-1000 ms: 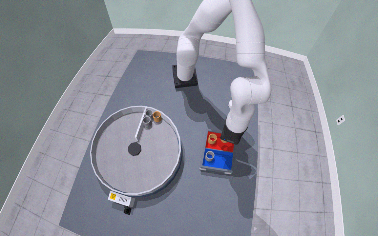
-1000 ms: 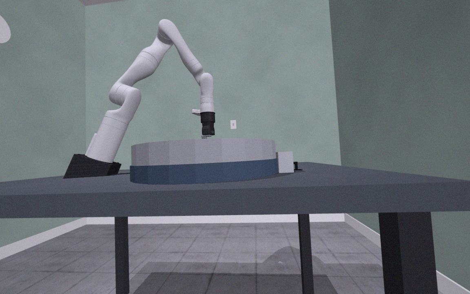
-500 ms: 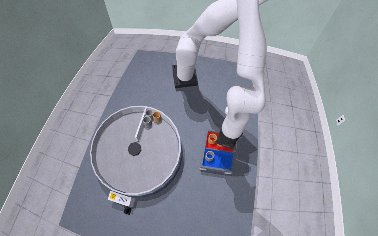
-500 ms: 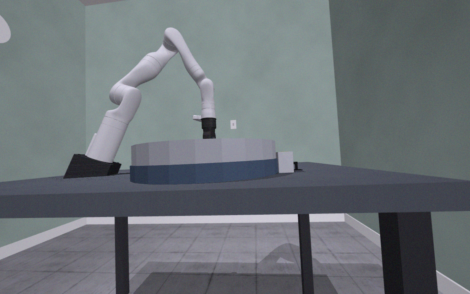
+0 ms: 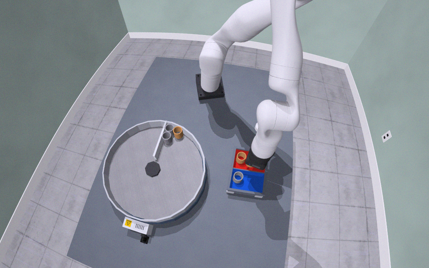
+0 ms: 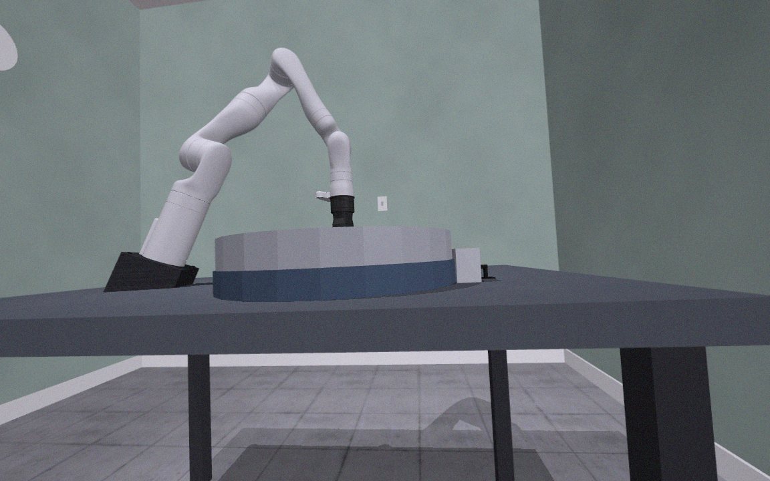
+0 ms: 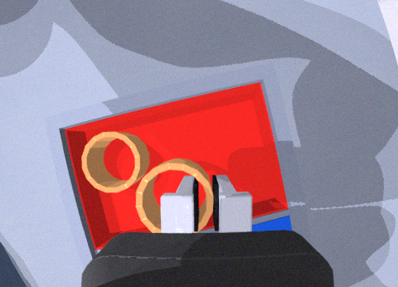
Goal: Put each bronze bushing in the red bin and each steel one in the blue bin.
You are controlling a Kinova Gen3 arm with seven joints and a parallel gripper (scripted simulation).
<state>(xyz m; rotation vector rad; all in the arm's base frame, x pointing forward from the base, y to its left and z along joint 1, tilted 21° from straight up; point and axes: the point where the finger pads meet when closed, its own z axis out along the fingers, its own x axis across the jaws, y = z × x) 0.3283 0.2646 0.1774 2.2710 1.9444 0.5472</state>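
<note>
Right now my hand is 30 mm short of the grey tray, 10 mm to the left of it and 60 mm above it. Round my hand: turntable (140 mm ahead, 380 mm to the right, 30 mm below).
</note>
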